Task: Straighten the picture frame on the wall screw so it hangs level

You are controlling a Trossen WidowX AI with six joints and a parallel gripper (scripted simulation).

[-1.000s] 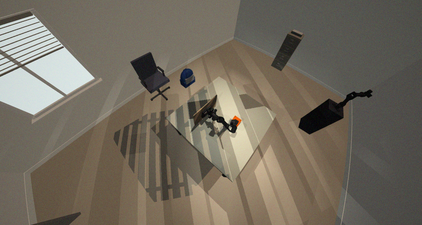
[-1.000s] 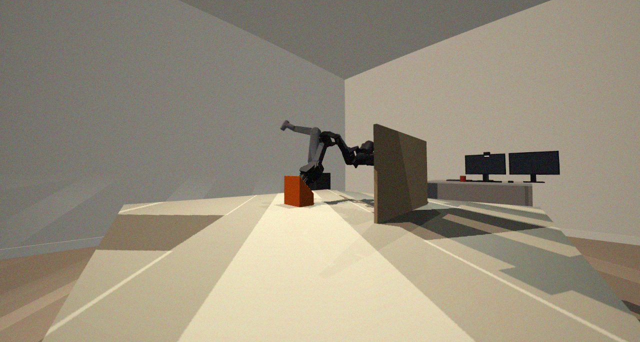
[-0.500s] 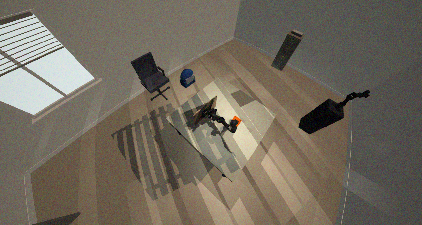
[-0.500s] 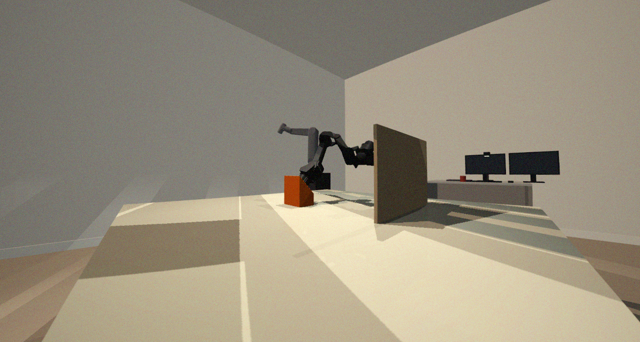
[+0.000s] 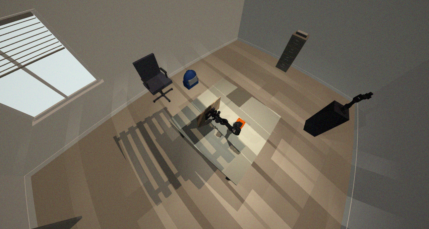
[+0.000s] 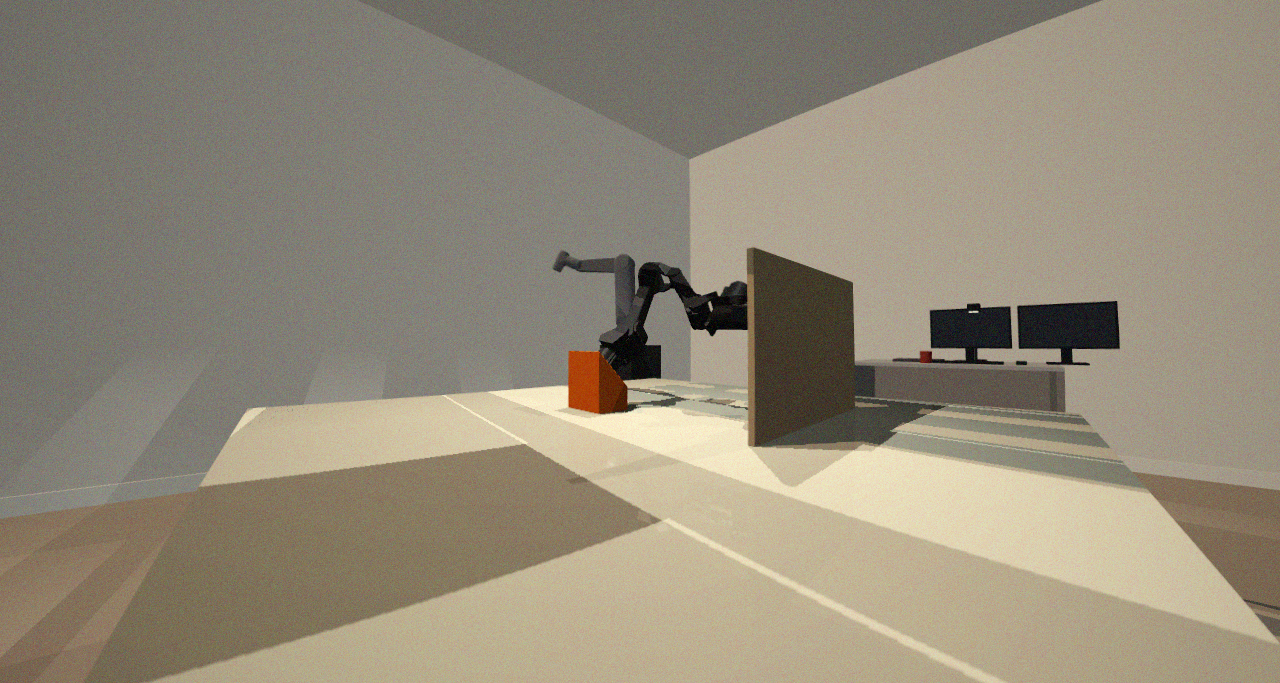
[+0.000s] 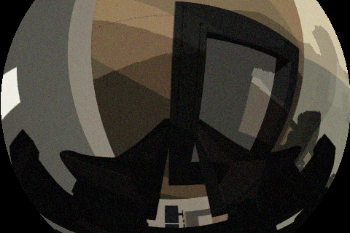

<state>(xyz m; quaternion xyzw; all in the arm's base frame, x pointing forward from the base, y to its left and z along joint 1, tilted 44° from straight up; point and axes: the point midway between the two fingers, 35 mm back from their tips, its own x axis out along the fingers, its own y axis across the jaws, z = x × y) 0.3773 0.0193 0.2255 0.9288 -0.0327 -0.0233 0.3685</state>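
Right now my gripper tip is 5 cm above the black picture frame and 1 cm short of it. The rest, counted from my gripper tip: brown wall board 6 cm below, 2 cm ahead, 1 cm to the right.
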